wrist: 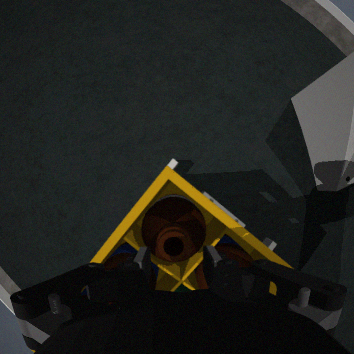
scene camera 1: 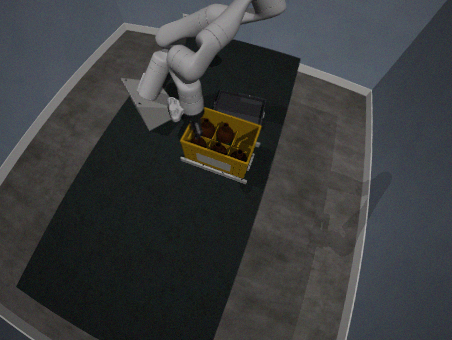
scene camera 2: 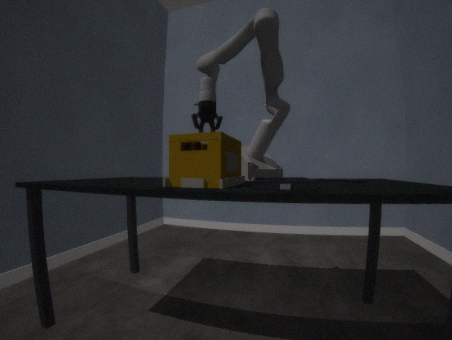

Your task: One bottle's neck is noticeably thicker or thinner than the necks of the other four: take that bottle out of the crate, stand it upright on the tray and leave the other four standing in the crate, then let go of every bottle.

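Pixels of known places: gripper, between the fingertips: point(wrist: 176, 258) point(scene camera 1: 196, 133); arm's base, origin of its link: point(scene camera 1: 147, 94) point(scene camera 2: 254, 155).
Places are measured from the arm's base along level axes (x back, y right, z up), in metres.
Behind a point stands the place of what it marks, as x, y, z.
The yellow crate point(scene camera 1: 238, 170) @(-0.552, 0.073, -0.041) point(scene camera 2: 194, 165) @(-0.558, -0.026, -0.064) point(wrist: 126, 218) @(-0.362, 0.115, 0.041) holds five brown bottles. The front-left bottle point(scene camera 1: 198, 142) @(-0.363, 0.080, 0.008) point(wrist: 174, 222) @(-0.339, 0.084, -0.001) stands upright in its corner cell. My gripper point(scene camera 1: 198, 133) @(-0.349, 0.069, 0.051) point(scene camera 2: 207, 129) point(wrist: 176, 258) @(-0.349, 0.069, 0.051) is partly open, with its fingertips on either side of this bottle's neck, gaps on both sides and nothing held. The back-left bottle point(scene camera 1: 207, 128) @(-0.347, -0.003, -0.007), back-middle bottle point(scene camera 1: 225, 133) @(-0.423, -0.025, -0.008), front-middle bottle point(scene camera 1: 218, 148) @(-0.449, 0.065, 0.024) and front-right bottle point(scene camera 1: 240, 155) @(-0.535, 0.043, 0.025) stand in the crate. The wrist view hides most of the neighbouring necks. The dark tray point(scene camera 1: 241, 94) @(-0.323, -0.340, -0.112) lies behind the crate.
White strips point(scene camera 1: 212, 170) @(-0.448, 0.109, -0.111) lie along the crate's foot. The crate's back-right cell holds no bottle. Its walls and yellow dividers surround the fingers closely. The robot's base point(scene camera 1: 152, 116) @(-0.075, 0.064, -0.047) stands left of the crate on the dark table point(scene camera 1: 135, 215) @(-0.287, 0.457, -0.135) point(scene camera 2: 125, 185) @(-0.629, 0.244, -0.135).
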